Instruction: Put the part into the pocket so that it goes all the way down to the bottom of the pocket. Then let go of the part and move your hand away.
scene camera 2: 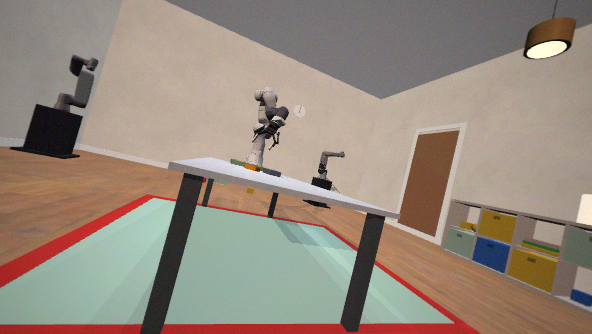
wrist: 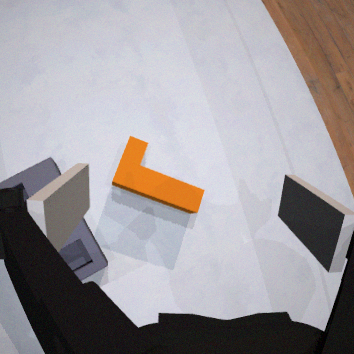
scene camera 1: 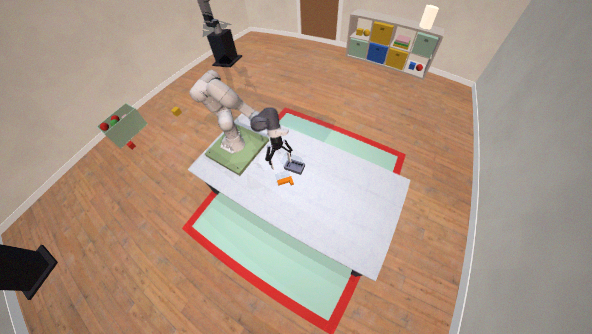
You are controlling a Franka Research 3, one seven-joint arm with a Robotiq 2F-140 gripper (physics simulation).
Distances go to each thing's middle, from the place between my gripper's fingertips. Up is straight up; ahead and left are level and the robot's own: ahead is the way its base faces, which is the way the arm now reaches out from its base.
My gripper is now 3 cm short of the orange L-shaped part (wrist: 130, 175), 3 cm to the left of it and 17 cm above it. Round my hand: dark grey pocket block (wrist: 81, 252) 4 cm ahead, 12 cm to the left, 17 cm below.
